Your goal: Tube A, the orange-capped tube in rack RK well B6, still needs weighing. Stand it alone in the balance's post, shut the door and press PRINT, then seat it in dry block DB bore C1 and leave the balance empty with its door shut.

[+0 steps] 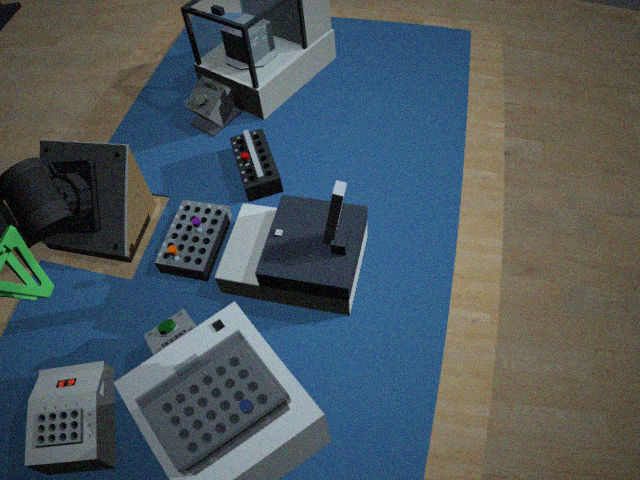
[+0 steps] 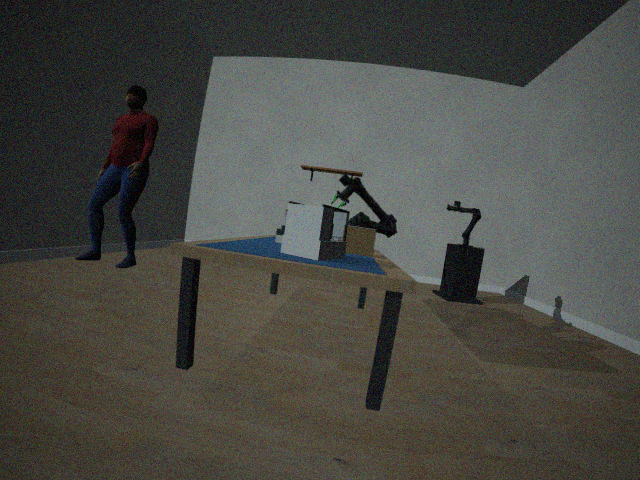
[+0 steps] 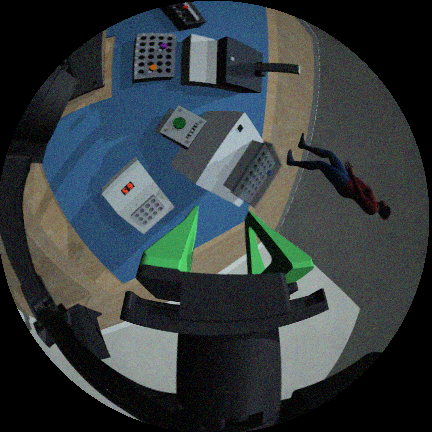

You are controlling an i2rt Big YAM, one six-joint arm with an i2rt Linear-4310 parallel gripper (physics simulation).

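Where they show: gripper, fingertip midpoint: (image 1: pixel 45 293) (image 2: pixel 333 206) (image 3: pixel 222 213); arm's base, link origin: (image 1: pixel 77 196) (image 2: pixel 358 238).
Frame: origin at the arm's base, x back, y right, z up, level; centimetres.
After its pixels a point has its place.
The orange-capped tube (image 1: pixel 172 249) {y 6.9, x -18.9, z -3.4 cm} (image 3: pixel 153 67) {y 7.0, x -18.8, z -3.4 cm} stands in the grey rack RK (image 1: pixel 180 270) {y 8.5, x -19.6, z -6.8 cm} (image 3: pixel 154 77) {y 8.4, x -19.8, z -6.7 cm}, which also holds a purple-capped tube (image 1: pixel 195 221) {y 1.4, x -21.2, z -3.4 cm} (image 3: pixel 164 45) {y 1.5, x -21.3, z -3.4 cm}. The glass-sided balance (image 1: pixel 297 77) {y -37.0, x -31.2, z -5.6 cm} (image 2: pixel 302 229) {y -52.9, x -29.7, z 1.9 cm} stands at the far end of the mat; whether its door is shut is unclear. A small grey button box (image 1: pixel 206 103) {y -25.2, x -15.5, z -2.5 cm} stands beside it. The dry block DB (image 1: pixel 98 379) {y 28.8, x -13.2, z -3.9 cm} (image 3: pixel 155 187) {y 32.6, x -14.0, z -2.6 cm} has a red display and several bores that look empty. My gripper (image 2: pixel 338 200) {y 26.8, x -16.4, z 17.8 cm} (image 3: pixel 222 213) {y 26.8, x -16.4, z 17.8 cm} is open and empty, its green fingers raised above the table, away from the rack.
A white instrument (image 1: pixel 302 441) {y 33.9, x -43.3, z 0.6 cm} (image 3: pixel 217 167) {y 29.6, x -25.8, z 4.7 cm} with a tilted well plate and a blue cap stands beside DB. Near it is a green-button box (image 1: pixel 166 326) {y 20.4, x -22.4, z -1.6 cm} (image 3: pixel 179 123) {y 20.3, x -21.9, z -1.8 cm}. A dark-lidded device (image 1: pixel 310 273) {y 10.7, x -40.9, z -0.9 cm} (image 3: pixel 240 75) {y 8.8, x -38.2, z -0.8 cm} adjoins RK. A black rack (image 1: pixel 266 188) {y -8.6, x -30.3, z -6.8 cm} holds a red cap. A person (image 2: pixel 129 139) (image 3: pixel 357 192) stands beyond the table.
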